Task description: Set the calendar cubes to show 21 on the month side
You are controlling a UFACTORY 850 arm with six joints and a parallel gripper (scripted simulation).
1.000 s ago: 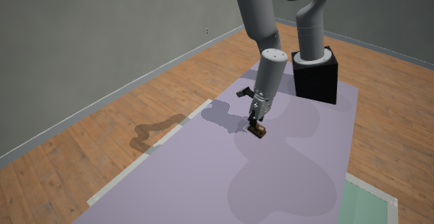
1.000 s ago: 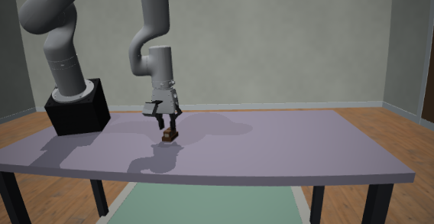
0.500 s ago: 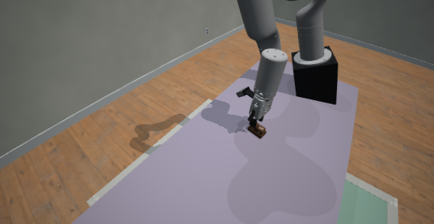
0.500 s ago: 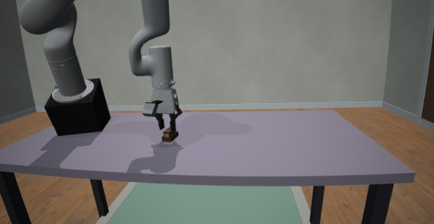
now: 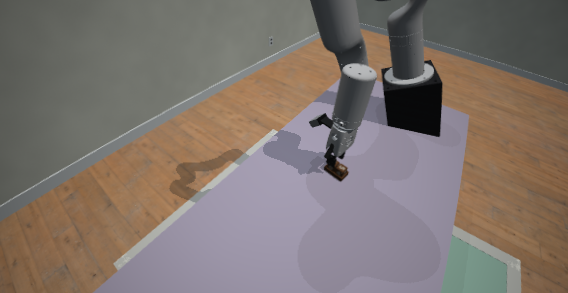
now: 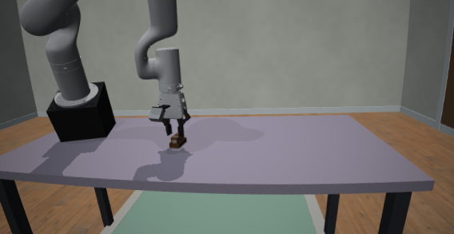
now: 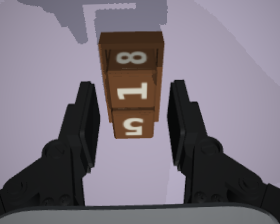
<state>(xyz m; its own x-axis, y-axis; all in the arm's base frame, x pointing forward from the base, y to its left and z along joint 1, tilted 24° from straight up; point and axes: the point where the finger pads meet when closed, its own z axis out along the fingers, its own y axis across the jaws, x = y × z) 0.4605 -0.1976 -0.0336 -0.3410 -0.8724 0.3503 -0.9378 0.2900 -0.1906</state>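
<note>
The brown cube is 4 cm below my hand. From my hand the other things lie so: digit cube: 1 cm ahead, 3 cm to the left, 4 cm below; then brown tray: 1 cm ahead, 2 cm to the left, 6 cm below.
</note>
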